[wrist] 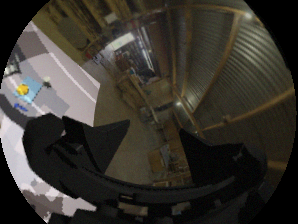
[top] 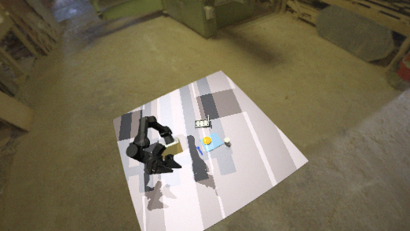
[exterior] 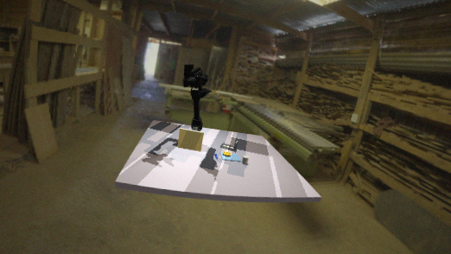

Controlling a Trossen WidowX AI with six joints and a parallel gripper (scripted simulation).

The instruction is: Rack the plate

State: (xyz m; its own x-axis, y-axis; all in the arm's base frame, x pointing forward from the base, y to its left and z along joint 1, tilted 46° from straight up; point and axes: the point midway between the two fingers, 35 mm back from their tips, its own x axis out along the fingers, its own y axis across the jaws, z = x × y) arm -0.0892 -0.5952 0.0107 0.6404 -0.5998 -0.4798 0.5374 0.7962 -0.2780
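Right now my gripper tip is 54 cm above the plate, 35 cm to the right of it and 28 cm short of it. From my gripper tip the other things lie so: light blue mat (56 cm below, 33 cm to the left, 30 cm ahead); blue spoon (56 cm below, 32 cm to the left, 19 cm ahead); cup (54 cm below, 41 cm ahead, 25 cm to the left).
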